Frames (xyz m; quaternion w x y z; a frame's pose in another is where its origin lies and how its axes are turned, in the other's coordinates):
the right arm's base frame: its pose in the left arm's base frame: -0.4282 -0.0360 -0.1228 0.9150 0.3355 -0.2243 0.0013
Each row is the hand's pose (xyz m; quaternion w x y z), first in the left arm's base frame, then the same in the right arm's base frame.
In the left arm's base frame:
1: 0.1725 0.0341 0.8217 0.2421 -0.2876 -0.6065 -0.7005
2: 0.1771 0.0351 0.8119 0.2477 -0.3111 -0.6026 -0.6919
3: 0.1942 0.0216 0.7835 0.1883 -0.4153 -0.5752 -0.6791
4: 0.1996 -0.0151 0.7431 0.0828 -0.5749 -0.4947 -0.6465
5: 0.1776 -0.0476 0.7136 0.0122 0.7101 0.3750 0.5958
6: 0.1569 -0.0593 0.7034 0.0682 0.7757 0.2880 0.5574
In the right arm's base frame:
1: 0.9184 0.5418 0.3478 0.2602 -0.5023 -0.7353 -0.3733
2: 0.9183 0.5358 0.3387 0.2565 -0.5237 -0.7275 -0.3614
3: 0.9240 0.5053 0.3208 0.1611 -0.5962 -0.7113 -0.3355
4: 0.9177 0.4513 0.3139 0.0070 0.6994 0.6502 0.2967
5: 0.8906 0.4114 0.3230 0.1661 0.7797 0.5448 0.2600
6: 0.8695 0.3992 0.3318 0.2588 0.8122 0.4648 0.2393

